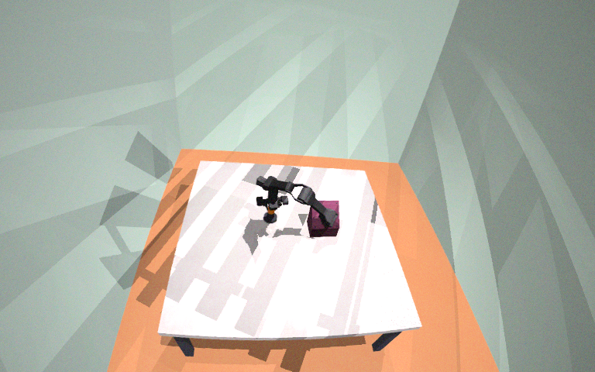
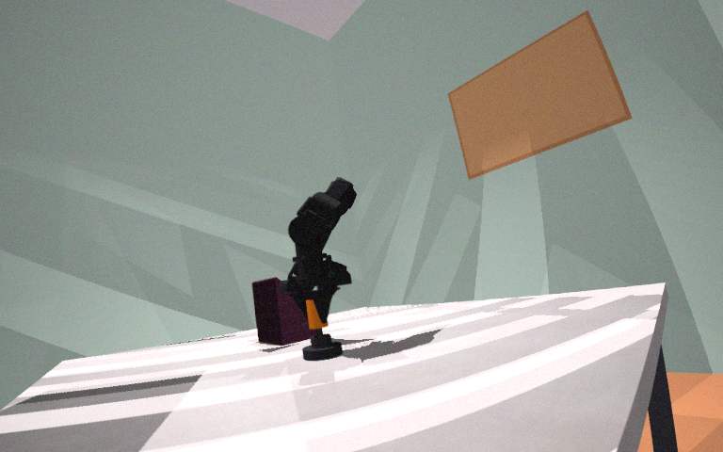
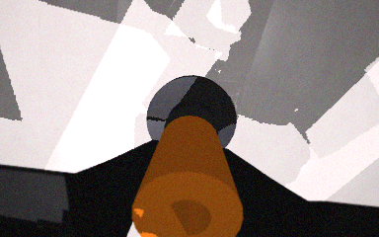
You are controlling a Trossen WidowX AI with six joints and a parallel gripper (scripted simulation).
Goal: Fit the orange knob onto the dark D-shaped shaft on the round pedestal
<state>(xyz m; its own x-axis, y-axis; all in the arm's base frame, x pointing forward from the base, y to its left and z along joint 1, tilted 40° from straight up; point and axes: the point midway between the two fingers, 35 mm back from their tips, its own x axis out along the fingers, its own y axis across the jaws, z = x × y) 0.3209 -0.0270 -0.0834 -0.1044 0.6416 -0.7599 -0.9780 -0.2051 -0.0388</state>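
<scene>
Now: the orange knob 2 cm above my gripper tip. Also, from my gripper tip: pedestal 4 cm below.
</scene>
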